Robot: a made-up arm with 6 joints.
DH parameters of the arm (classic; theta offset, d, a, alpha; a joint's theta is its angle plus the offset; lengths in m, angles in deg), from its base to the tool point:
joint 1: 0 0.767 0.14 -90
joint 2: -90 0 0.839 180
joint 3: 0 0 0.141 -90
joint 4: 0 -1.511 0 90
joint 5: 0 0 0 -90
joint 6: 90 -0.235 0 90
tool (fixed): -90 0 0 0
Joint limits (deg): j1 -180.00..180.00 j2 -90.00..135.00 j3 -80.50..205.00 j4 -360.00..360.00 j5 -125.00..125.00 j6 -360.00..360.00
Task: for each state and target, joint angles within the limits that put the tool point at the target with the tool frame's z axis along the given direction. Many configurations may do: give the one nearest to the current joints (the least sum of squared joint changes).
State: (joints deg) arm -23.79 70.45 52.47 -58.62 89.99 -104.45
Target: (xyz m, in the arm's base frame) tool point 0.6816 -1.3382 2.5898 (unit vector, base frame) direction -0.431 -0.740 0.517
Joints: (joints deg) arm -60.14 41.00 83.36 -21.29 118.29 -138.92
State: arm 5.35 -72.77 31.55 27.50 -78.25 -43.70
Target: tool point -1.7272 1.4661 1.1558 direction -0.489 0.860 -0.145
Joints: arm -45.49 -90.00 73.49 70.73 -66.78 -17.69
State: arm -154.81 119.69 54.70 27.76 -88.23 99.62
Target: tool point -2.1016 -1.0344 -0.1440 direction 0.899 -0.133 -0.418
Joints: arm -149.90 100.10 71.77 44.31 -75.64 116.18
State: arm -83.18 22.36 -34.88 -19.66 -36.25 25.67
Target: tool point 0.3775 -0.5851 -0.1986 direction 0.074 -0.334 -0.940
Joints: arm -66.50 42.51 -46.33 -30.33 -72.07 5.94
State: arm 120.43 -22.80 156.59 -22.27 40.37 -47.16
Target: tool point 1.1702 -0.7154 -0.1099 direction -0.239 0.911 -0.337
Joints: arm 148.37 -43.72 188.06 -5.84 11.00 -34.83
